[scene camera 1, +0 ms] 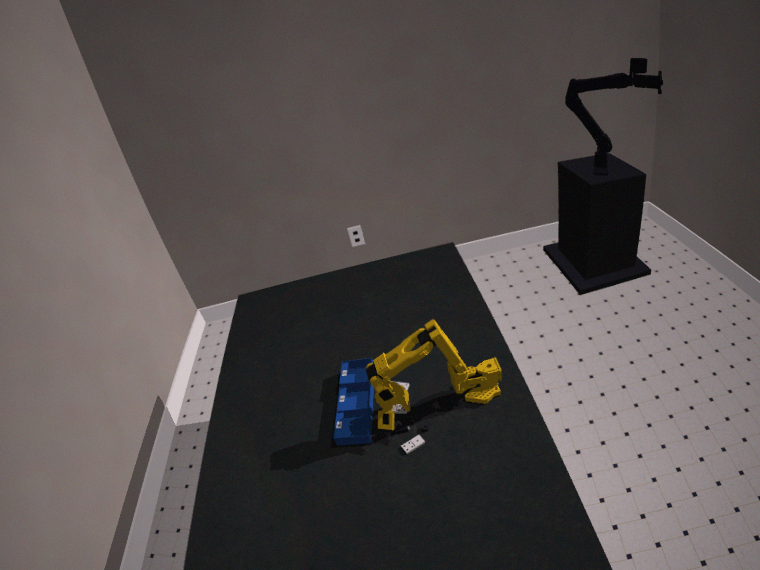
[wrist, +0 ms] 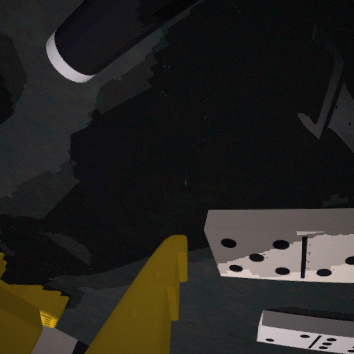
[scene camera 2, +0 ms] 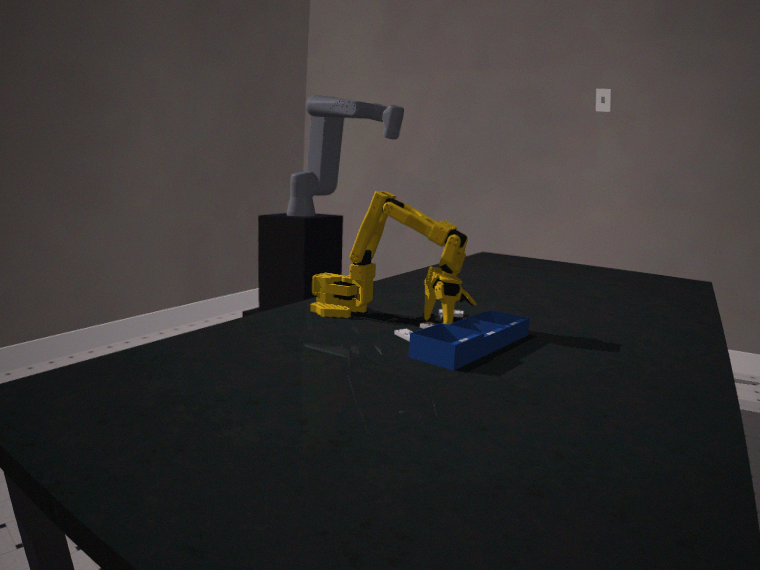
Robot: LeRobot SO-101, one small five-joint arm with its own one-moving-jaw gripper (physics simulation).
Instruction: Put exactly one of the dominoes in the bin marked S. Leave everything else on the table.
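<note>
A white domino with black pips lies flat on the table. The wrist view shows a larger-looking domino right of the jaws and another domino at the lower right; both are cut off by the frame edge. White pieces partly show behind the gripper in scene camera 1. The blue bin row has three compartments with small white labels, whose letters are too small to read. My gripper is open and empty, low beside the bin row. Its tips are hidden in scene camera 1.
A dark cylinder with a white end lies at the upper left of the wrist view. Small dark objects lie near the gripper in scene camera 1. The bin row's walls stand close beside the gripper. Another arm on a black pedestal stands off the table.
</note>
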